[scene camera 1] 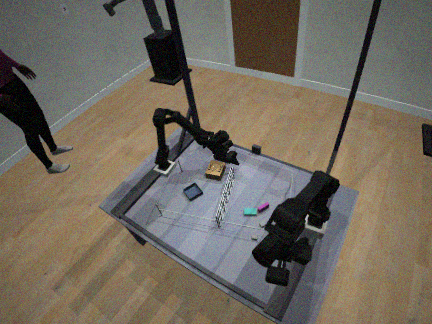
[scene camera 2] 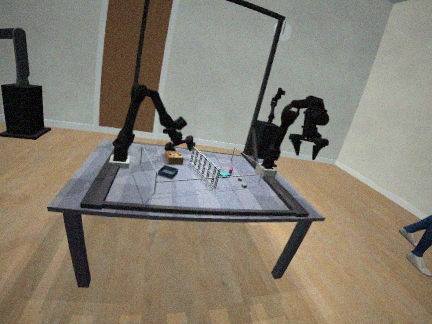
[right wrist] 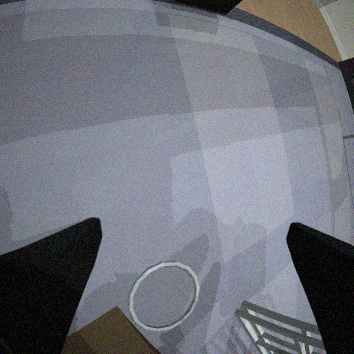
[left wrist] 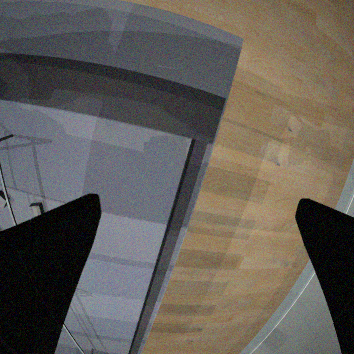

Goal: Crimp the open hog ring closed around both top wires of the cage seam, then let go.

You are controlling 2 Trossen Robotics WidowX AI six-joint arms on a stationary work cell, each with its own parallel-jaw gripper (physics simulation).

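Pixels of known places: left gripper, between the fingertips: (scene camera 1: 279, 269) (scene camera 2: 305, 157) (left wrist: 203, 207); right gripper, between the fingertips: (scene camera 1: 234, 164) (scene camera 2: 184, 153) (right wrist: 198, 232); left arm's base, origin of its link: (scene camera 1: 315, 220) (scene camera 2: 267, 166); right arm's base, origin of its link: (scene camera 1: 164, 166) (scene camera 2: 120, 158).
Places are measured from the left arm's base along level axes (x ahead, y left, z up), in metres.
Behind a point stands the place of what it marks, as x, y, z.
A pale thin ring (right wrist: 170, 263) @(0.511, -0.193, -0.058) shows in the right wrist view beside the wooden block (right wrist: 112, 330) @(0.556, -0.184, -0.044) (scene camera 1: 215, 170) @(0.573, -0.113, -0.015) (scene camera 2: 174, 158) @(0.589, -0.079, -0.022); no gap in it can be made out. The white wire cage panel (right wrist: 275, 315) @(0.470, -0.128, -0.028) (scene camera 1: 225, 197) @(0.436, 0.040, -0.003) (scene camera 2: 205, 168) @(0.440, 0.068, -0.004) stands to the right of the block. I cannot tell its top wires apart or see a ring on them. My right gripper (right wrist: 198, 232) @(0.502, -0.212, -0.036) (scene camera 1: 232, 156) @(0.502, -0.212, -0.036) (scene camera 2: 181, 144) is open near the block and the panel's far end, with the ring low between its fingers' lines of sight. My left gripper (left wrist: 203, 207) @(0.076, 0.341, 0.209) (scene camera 1: 290, 263) (scene camera 2: 307, 152) @(0.076, 0.341, 0.209) is open, high at the table's right side.
A dark blue tray (scene camera 1: 193, 192) @(0.635, 0.041, -0.057) (scene camera 2: 168, 172) @(0.632, 0.028, -0.060) lies left of the panel. A teal block (scene camera 1: 250, 212) @(0.302, 0.044, -0.045) (scene camera 2: 225, 174) @(0.308, 0.046, -0.045) and a magenta piece (scene camera 1: 263, 206) @(0.251, 0.000, -0.026) (scene camera 2: 231, 170) @(0.263, 0.022, -0.029) lie right of it. Thin wire outlines cross near the panel's near end. Dark rails edge the table (scene camera 2: 62, 200) @(1.069, 0.303, -0.060).
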